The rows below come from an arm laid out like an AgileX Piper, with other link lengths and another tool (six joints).
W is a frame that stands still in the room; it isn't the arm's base.
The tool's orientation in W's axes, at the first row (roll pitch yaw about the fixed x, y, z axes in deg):
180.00, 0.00, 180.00
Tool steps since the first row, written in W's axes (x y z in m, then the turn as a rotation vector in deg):
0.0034, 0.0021, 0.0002, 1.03, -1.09, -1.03
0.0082, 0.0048, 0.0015, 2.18, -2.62, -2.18
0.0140, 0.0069, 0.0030, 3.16, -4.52, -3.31
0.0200, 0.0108, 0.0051, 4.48, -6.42, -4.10
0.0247, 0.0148, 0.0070, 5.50, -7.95, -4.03
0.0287, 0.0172, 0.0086, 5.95, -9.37, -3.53
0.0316, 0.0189, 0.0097, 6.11, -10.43, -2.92
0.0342, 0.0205, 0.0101, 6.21, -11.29, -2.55
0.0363, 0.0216, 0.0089, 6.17, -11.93, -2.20
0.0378, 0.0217, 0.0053, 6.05, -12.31, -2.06
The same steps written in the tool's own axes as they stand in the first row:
-0.0034, 0.0021, -0.0002, -1.03, -1.09, 1.03
-0.0082, 0.0048, -0.0015, -2.18, -2.62, 2.18
-0.0140, 0.0069, -0.0030, -3.16, -4.52, 3.31
-0.0200, 0.0108, -0.0051, -4.48, -6.42, 4.10
-0.0247, 0.0148, -0.0070, -5.50, -7.95, 4.03
-0.0287, 0.0172, -0.0086, -5.95, -9.37, 3.53
-0.0316, 0.0189, -0.0097, -6.11, -10.43, 2.92
-0.0342, 0.0205, -0.0101, -6.21, -11.29, 2.55
-0.0363, 0.0216, -0.0089, -6.17, -11.93, 2.20
-0.0378, 0.0217, -0.0053, -6.05, -12.31, 2.06

